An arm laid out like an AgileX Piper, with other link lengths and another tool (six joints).
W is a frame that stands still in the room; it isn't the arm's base.
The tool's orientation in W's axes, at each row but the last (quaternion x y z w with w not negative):
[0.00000, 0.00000, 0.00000, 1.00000]
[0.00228, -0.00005, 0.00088, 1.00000]
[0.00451, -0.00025, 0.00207, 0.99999]
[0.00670, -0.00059, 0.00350, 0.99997]
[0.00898, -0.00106, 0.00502, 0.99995]
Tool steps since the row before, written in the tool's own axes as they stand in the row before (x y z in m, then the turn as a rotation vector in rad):
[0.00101, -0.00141, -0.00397, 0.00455, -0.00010, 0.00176]
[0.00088, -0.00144, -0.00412, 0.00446, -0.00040, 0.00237]
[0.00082, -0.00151, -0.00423, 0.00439, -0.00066, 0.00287]
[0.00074, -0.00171, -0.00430, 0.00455, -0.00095, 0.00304]
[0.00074, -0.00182, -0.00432, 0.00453, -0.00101, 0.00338]
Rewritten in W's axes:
[0.00101, -0.00141, -0.00397, 0.00455, -0.00010, 0.00176]
[0.00088, -0.00142, -0.00413, 0.00446, -0.00040, 0.00237]
[0.00083, -0.00147, -0.00424, 0.00439, -0.00067, 0.00287]
[0.00076, -0.00165, -0.00432, 0.00455, -0.00096, 0.00303]
[0.00077, -0.00173, -0.00435, 0.00453, -0.00103, 0.00337]

